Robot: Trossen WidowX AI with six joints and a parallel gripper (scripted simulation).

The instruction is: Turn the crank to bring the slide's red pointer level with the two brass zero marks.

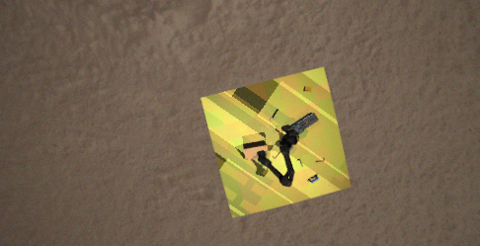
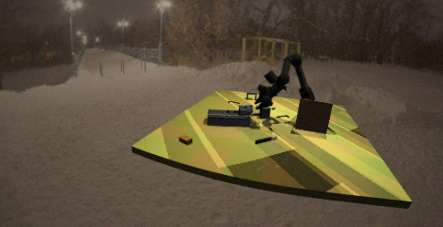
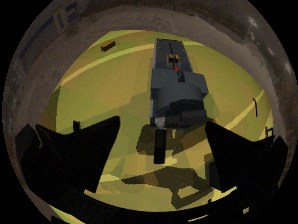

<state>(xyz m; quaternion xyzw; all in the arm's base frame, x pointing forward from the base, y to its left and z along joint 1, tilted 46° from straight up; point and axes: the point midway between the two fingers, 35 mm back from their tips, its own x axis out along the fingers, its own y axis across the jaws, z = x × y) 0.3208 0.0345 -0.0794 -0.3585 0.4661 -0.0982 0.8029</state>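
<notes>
My gripper tip is 50 mm above the crank handle and 20 mm past it. The rest, counted from my gripper tip: black stick 180 mm to the left, 120 mm below, 100 mm behind; red pointer 120 mm ahead, 50 mm below; grey block 170 mm to the right, 90 mm below, 70 mm behind.
</notes>
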